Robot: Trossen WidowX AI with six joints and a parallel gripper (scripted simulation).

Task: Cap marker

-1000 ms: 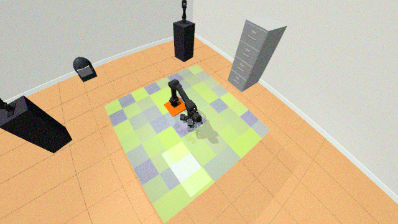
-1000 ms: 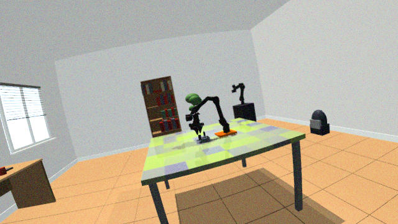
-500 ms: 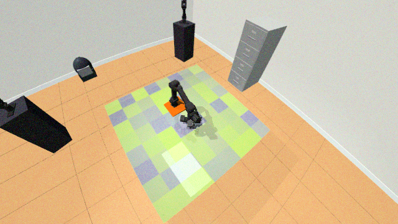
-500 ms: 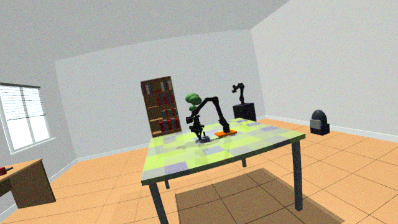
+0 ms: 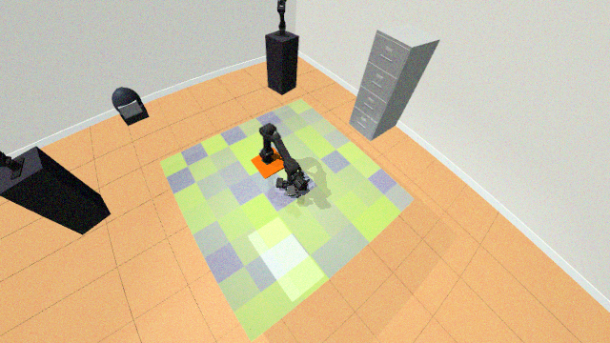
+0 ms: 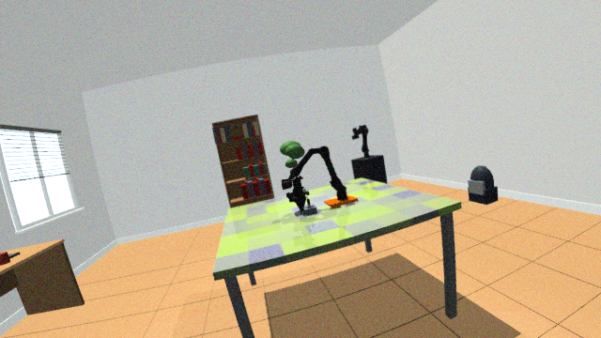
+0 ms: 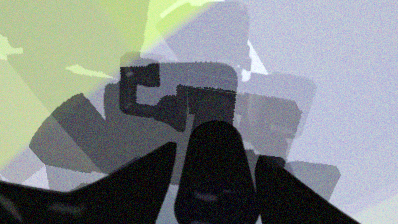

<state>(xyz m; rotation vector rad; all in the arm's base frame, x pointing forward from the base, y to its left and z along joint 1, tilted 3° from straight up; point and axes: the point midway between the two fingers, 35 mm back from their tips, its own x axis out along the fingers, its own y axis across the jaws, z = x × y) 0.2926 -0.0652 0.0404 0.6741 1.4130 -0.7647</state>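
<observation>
Right now my gripper tip is 11 cm to the right of the holder block and 1 cm past it. From my gripper tip the other things lie so: dark marker cap: 1 cm above.
</observation>
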